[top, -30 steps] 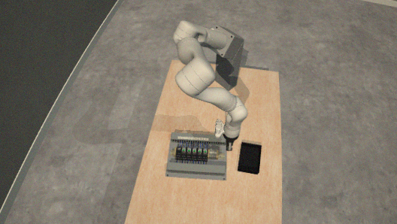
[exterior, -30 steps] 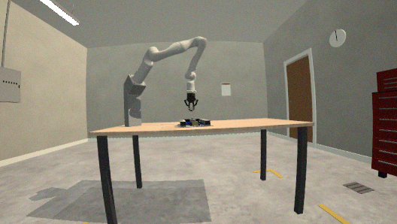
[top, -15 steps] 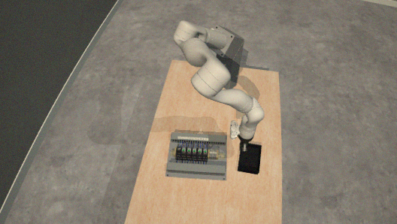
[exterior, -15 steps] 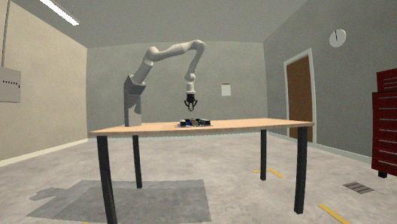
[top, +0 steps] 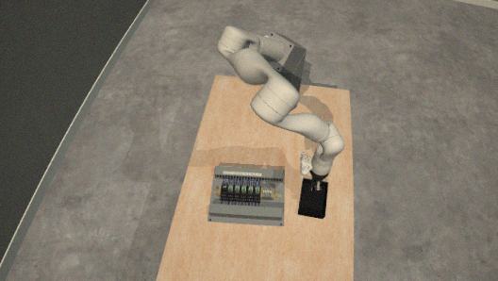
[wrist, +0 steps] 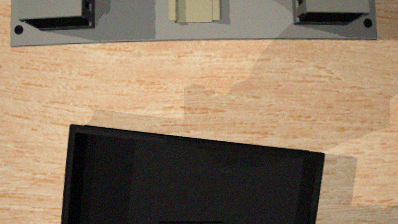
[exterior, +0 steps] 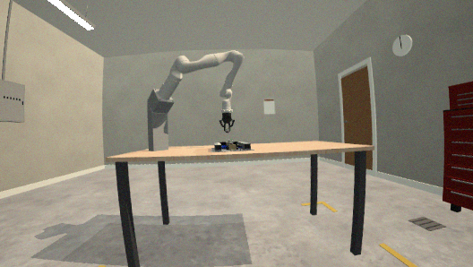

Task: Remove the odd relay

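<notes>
Now: the black parts tray 12 cm below my hand, 2 cm to the left of it and 1 cm ahead of it. The rest, counted from my hand: relay: 1 cm below; then grey relay panel: 25 cm to the right, 12 cm below, 9 cm behind.
</notes>
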